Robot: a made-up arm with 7 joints. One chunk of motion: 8 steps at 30 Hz.
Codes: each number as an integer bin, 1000 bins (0 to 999) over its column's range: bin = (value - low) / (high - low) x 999, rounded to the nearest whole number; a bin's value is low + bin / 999 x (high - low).
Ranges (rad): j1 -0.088..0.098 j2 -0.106..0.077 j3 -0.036..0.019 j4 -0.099..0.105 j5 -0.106..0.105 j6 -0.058..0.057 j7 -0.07..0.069
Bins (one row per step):
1: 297 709 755 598 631 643 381
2: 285 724 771 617 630 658 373
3: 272 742 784 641 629 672 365
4: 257 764 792 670 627 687 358
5: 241 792 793 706 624 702 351
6: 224 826 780 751 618 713 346
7: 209 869 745 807 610 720 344
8: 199 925 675 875 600 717 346
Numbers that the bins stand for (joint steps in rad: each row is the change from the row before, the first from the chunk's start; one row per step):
1: -0.03270 0.02388 0.00557 0.02311 0.02727 0.01602 -0.01699
2: -0.03494 0.02662 0.00645 0.02699 0.02706 0.01775 -0.01810
3: -0.03736 0.02992 0.00716 0.03189 0.02685 0.01936 -0.01921
4: -0.04015 0.03395 0.00760 0.03782 0.02643 0.02108 -0.02019
5: -0.04313 0.03908 0.00766 0.04517 0.02580 0.02281 -0.02116
6: -0.04629 0.04531 0.00694 0.05436 0.02453 0.02408 -0.02186
7: -0.04909 0.05319 0.00502 0.06579 0.02284 0.02488 -0.02214
8: -0.05095 0.06344 0.00116 0.07968 0.02073 0.02454 -0.02186

